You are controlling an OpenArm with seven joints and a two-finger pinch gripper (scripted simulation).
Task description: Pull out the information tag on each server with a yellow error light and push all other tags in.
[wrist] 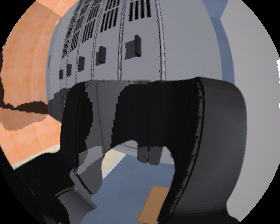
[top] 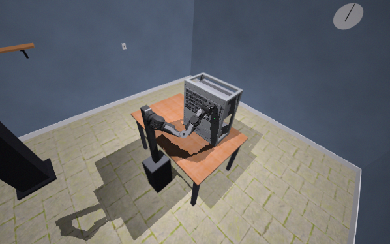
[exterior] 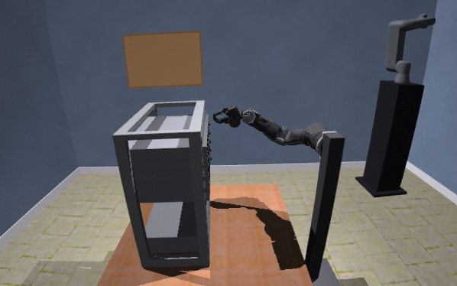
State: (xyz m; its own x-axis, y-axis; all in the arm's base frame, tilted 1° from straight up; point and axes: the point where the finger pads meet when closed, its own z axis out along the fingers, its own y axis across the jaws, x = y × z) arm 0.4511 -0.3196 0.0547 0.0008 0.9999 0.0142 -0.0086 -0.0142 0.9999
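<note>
The information tag lies 200 mm below my hand, 70 mm ahead of it and 60 mm to the left of it.
</note>
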